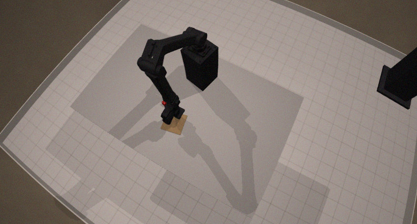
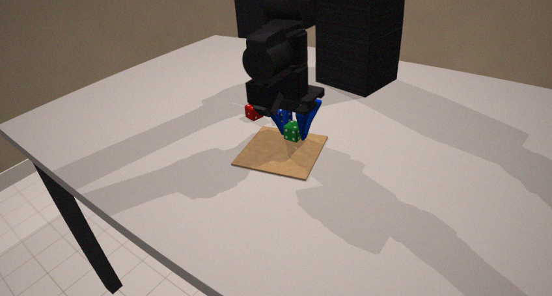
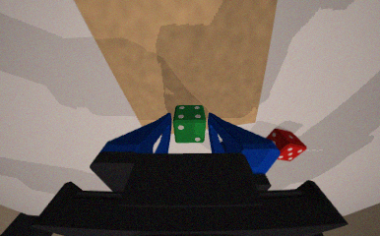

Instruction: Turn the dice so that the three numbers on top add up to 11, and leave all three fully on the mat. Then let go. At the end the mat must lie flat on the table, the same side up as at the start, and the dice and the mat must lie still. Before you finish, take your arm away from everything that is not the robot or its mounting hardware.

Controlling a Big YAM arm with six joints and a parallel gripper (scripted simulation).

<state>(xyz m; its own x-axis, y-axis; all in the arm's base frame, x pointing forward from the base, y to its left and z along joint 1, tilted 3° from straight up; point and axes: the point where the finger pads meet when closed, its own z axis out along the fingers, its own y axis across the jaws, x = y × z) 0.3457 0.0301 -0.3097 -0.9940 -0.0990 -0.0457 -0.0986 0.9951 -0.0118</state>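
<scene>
Right now my hand is right at the green die. Round my hand: tan mat 5 cm ahead, 1 cm below; then red die 3 cm behind, 13 cm to the right; then blue die 5 cm behind, 6 cm to the right.
</scene>
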